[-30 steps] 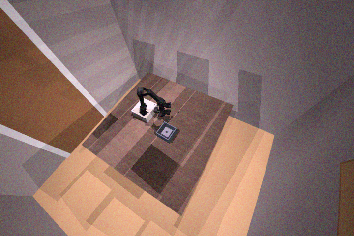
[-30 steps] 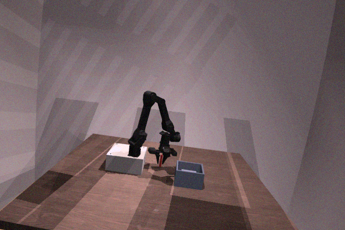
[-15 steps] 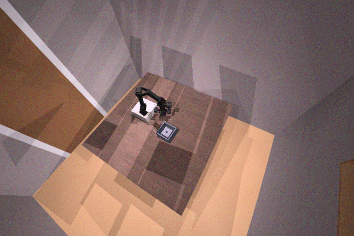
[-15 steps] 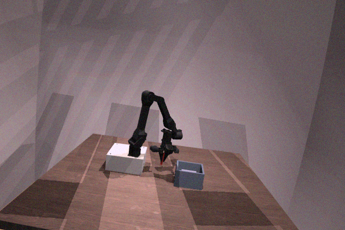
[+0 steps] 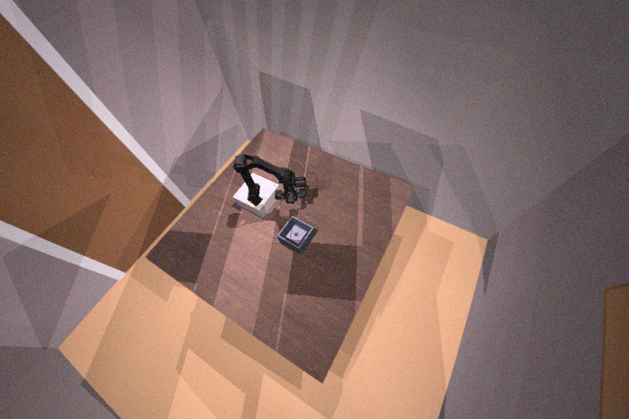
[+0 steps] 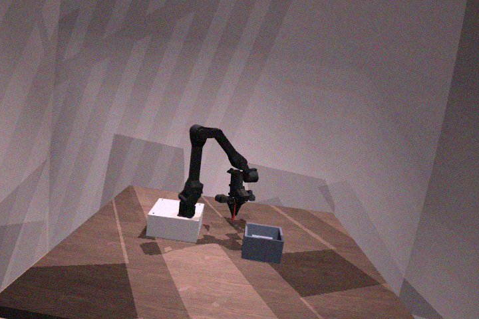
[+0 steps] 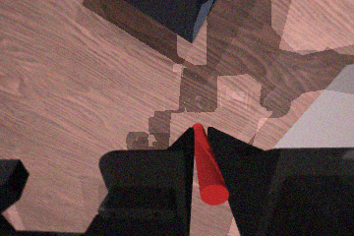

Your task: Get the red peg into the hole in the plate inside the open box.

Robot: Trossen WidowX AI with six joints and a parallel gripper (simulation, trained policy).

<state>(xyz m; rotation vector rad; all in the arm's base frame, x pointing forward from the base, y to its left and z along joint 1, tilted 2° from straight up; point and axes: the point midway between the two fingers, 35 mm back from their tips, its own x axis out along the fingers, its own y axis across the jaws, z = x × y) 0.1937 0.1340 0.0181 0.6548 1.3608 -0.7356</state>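
Now: the plate 150 mm ahead of my gripper tip, 150 mm to the right of it and 50 mm below it. Round my gripper tip: box (150 mm ahead, 150 mm to the right, 60 mm below); red peg (10 mm behind, 10 mm to the left, 20 mm above).
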